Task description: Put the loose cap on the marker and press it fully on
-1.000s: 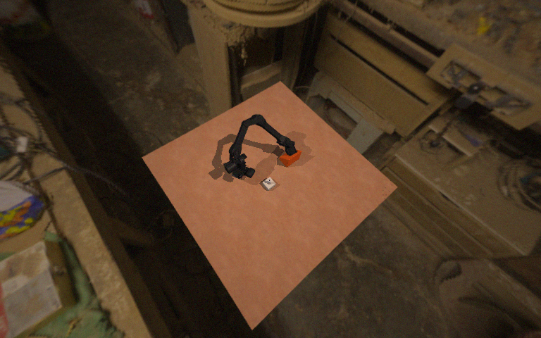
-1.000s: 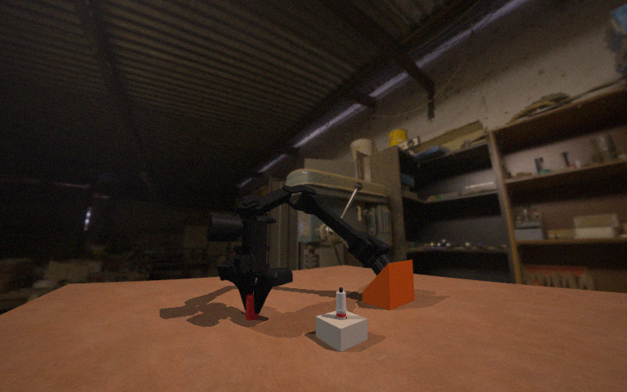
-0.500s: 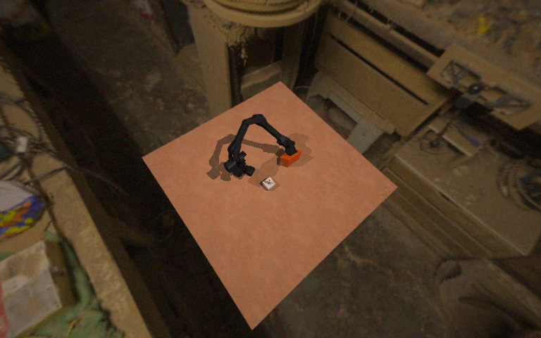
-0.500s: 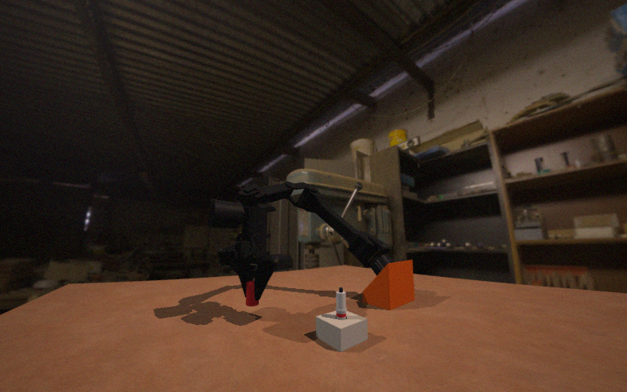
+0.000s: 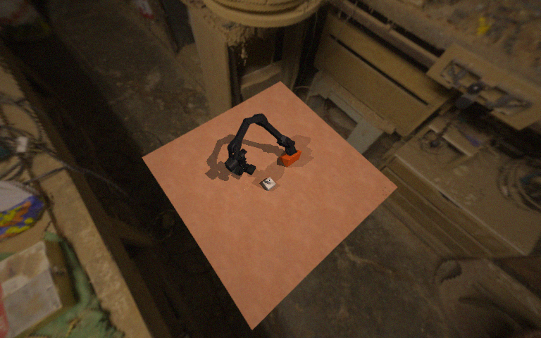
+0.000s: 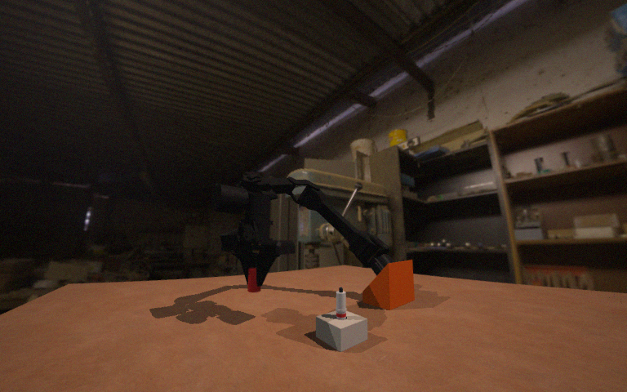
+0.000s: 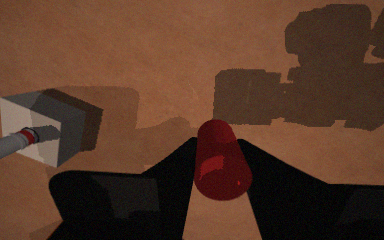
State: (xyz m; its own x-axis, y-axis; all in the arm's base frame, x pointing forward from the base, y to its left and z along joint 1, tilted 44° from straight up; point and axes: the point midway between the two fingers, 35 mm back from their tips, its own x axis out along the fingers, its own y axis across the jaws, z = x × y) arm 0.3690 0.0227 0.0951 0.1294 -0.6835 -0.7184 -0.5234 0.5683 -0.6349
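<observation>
Right now my gripper tip is 160 mm to the right of the holder block, 120 mm past it and 50 mm above it. The rest, counted from my gripper tip: marker cap (10 mm above).
</observation>
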